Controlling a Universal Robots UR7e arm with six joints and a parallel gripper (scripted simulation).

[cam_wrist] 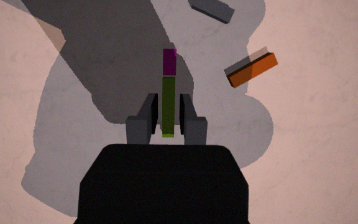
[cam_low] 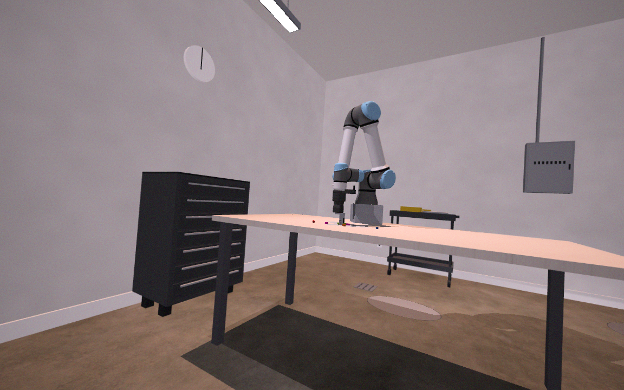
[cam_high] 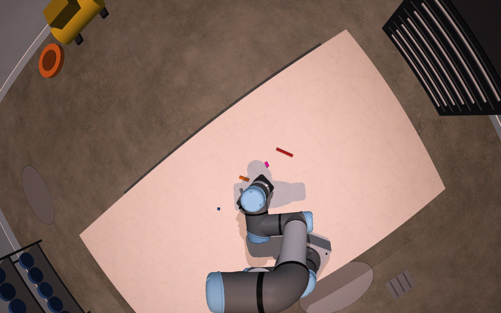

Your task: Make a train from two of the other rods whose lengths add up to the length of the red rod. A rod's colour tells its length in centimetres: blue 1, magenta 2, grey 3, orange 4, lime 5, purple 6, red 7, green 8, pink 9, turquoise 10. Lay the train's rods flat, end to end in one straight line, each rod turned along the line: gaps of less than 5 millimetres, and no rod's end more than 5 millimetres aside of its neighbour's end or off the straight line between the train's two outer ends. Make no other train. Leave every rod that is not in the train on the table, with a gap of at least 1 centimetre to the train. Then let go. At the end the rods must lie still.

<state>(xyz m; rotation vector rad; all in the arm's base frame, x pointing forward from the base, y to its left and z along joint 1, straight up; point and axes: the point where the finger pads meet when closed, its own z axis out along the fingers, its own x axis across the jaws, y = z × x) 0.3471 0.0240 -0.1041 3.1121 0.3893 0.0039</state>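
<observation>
The lime rod is 1 cm below my hand. The rest, counted from my hand: red rod 8 cm ahead, 14 cm to the right, 1 cm below; then orange rod 6 cm ahead, 5 cm to the left, 1 cm below; then grey rod 1 cm ahead, 8 cm to the left, 1 cm below.
</observation>
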